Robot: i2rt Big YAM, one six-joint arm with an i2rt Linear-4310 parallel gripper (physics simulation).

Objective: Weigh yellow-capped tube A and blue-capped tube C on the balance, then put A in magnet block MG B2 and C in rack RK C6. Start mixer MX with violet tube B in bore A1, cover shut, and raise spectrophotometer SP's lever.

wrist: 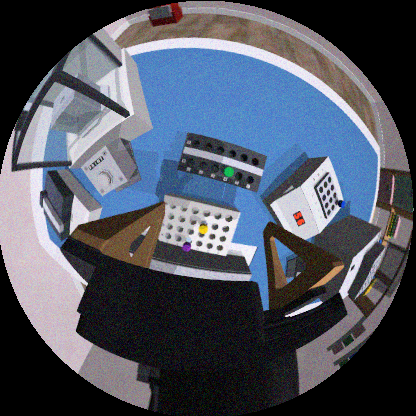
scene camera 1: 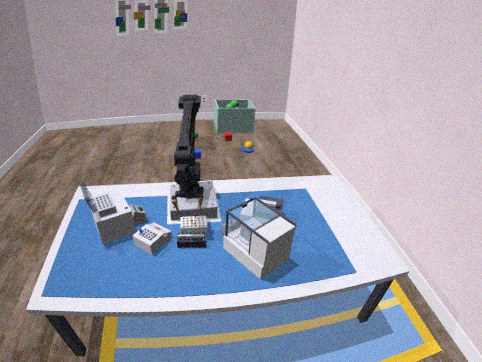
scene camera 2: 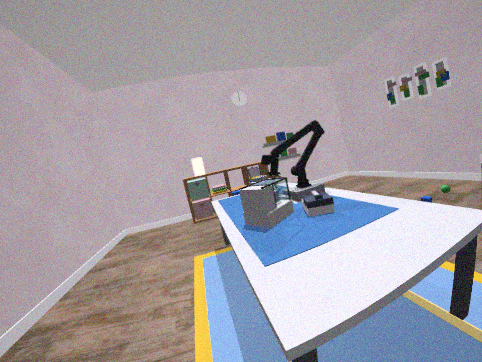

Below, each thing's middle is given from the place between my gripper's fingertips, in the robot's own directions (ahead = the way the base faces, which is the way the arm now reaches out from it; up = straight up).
Labels:
The balance (scene camera 1: 259, 237) lies 31 cm to the left of my hand, 11 cm ahead of it and 2 cm below it.

